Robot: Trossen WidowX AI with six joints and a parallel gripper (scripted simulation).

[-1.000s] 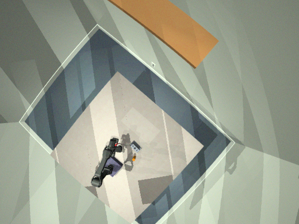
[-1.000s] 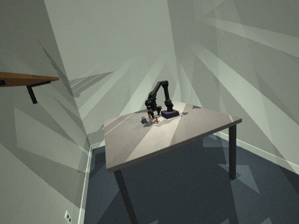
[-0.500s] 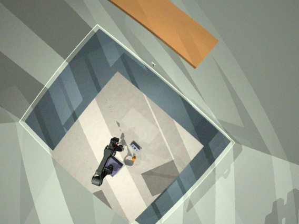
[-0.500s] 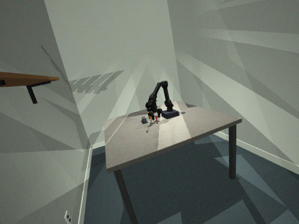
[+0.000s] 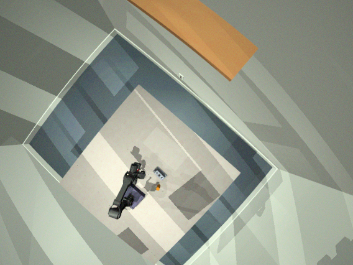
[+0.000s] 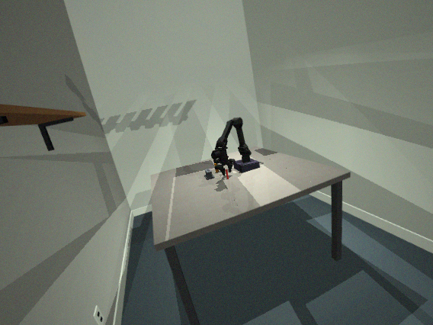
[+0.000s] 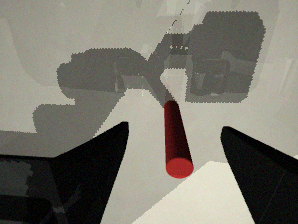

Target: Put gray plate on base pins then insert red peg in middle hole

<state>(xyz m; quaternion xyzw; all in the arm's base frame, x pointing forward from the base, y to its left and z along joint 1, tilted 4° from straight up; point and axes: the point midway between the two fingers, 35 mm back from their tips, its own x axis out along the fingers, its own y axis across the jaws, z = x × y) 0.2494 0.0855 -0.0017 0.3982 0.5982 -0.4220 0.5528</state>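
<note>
The gray plate is 190 mm to the right of my gripper tip and 80 mm ahead of it. From my gripper tip the other things lie so: red peg: right at my gripper tip; then orange object: 240 mm to the right, 20 mm behind.
</note>
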